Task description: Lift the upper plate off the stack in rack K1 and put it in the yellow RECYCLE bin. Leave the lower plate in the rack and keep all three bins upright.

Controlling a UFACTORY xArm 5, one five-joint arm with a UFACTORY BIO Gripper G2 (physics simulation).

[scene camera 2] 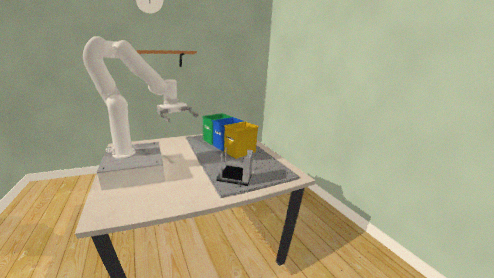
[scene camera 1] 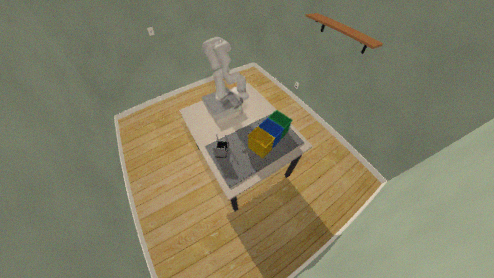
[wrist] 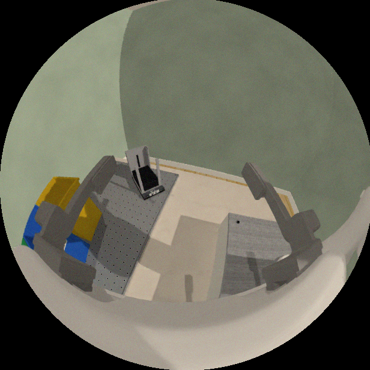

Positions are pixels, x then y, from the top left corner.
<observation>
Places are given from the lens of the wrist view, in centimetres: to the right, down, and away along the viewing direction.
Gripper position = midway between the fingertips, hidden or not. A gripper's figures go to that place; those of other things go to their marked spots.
my gripper (wrist: 180, 162): -1, -2, 11
yellow recycle bin (wrist: 59, 190): -49, 2, 23
blue bin (wrist: 74, 246): -32, 18, 17
The marked spots on the yellow recycle bin and the blue bin are 23 cm apart.
</observation>
